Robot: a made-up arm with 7 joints.
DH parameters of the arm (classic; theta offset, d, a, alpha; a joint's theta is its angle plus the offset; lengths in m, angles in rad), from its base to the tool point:
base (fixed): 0 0.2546 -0.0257 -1.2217
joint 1: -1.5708 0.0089 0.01 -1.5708
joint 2: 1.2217 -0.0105 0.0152 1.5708
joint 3: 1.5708 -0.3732 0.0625 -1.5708
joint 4: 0 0.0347 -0.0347 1.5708
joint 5: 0 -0.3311 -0.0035 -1.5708
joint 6: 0 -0.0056 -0.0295 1.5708
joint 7: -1.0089 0 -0.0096 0
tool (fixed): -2.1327 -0.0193 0 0
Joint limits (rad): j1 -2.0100..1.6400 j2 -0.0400..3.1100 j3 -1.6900..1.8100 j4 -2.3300..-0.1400 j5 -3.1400..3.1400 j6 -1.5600..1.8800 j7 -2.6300..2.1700
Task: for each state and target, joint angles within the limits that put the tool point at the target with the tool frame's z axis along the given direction. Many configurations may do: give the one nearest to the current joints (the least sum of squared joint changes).
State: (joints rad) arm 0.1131 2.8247 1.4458 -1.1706 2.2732 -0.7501 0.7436
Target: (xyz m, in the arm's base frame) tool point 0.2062 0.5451 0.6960 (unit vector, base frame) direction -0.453 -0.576 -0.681
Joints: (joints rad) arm 0.4370 2.1817 0.8432 -0.4368 1.5082 -0.0814 0.6273
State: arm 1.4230 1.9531 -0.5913 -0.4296 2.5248 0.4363 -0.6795
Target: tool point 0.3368 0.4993 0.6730 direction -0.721 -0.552 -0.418
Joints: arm 0.6747 2.7113 -0.7872 -0.4953 2.0083 -0.3130 -0.6834
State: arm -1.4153 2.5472 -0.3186 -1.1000 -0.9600 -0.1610 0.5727
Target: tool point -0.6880 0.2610 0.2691 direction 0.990 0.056 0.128
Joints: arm -1.9974 3.0428 -0.0342 -0.6450 -1.1185 0.5975 0.5823
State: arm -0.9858 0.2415 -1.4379 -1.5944 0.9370 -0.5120 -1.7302
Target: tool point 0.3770 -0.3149 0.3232 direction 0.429 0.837 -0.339
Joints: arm -1.5448 0.6398 -1.1531 -1.8631 0.7115 -0.5363 -1.7289
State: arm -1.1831 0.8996 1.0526 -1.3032 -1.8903 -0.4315 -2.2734
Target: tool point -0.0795 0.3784 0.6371 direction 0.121 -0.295 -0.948
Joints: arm -1.4241 1.3003 0.8894 -1.7336 -2.6692 -0.5885 -2.2389
